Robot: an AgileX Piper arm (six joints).
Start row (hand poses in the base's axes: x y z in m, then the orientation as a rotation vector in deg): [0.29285 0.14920 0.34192 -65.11 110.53 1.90]
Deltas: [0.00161 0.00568 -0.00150 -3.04 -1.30 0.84]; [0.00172 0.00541 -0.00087 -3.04 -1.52 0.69]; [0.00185 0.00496 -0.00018 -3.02 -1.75 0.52]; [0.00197 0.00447 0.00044 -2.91 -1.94 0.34]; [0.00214 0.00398 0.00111 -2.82 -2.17 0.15]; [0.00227 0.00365 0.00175 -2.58 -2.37 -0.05]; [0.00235 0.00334 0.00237 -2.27 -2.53 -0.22]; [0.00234 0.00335 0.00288 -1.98 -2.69 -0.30]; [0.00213 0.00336 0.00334 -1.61 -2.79 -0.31]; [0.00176 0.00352 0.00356 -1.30 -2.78 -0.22]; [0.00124 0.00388 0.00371 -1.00 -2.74 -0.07]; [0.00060 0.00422 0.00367 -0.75 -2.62 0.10]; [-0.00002 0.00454 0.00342 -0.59 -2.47 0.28]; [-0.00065 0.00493 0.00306 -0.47 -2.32 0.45]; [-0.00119 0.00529 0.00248 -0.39 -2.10 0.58]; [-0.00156 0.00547 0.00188 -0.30 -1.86 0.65]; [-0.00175 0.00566 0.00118 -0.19 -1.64 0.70]
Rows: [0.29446 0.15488 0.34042 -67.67 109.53 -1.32]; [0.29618 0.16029 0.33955 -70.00 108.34 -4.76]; [0.29803 0.16525 0.33937 -72.05 106.97 -8.41]; [0.30000 0.16972 0.33981 -73.75 105.46 -12.16]; [0.30214 0.17370 0.34092 -75.09 103.80 -16.06]; [0.30441 0.17735 0.34267 -75.96 102.02 -19.94]; [0.30676 0.18069 0.34504 -76.35 100.14 -23.70]; [0.30910 0.18404 0.34792 -76.35 98.13 -27.29]; [0.31123 0.18740 0.35126 -75.98 96.01 -30.57]; [0.31299 0.19092 0.35482 -75.42 93.81 -33.47]; [0.31423 0.19480 0.35853 -74.74 91.53 -35.95]; [0.31483 0.19902 0.36220 -74.03 89.23 -38.00]; [0.31481 0.20356 0.36562 -73.38 86.93 -39.68]; [0.31416 0.20849 0.36868 -72.82 84.64 -41.04]; [0.31297 0.21378 0.37116 -72.38 82.44 -42.10]; [0.31141 0.21925 0.37304 -72.03 80.40 -42.89]; [0.30966 0.22491 0.37422 -71.73 78.53 -43.43]
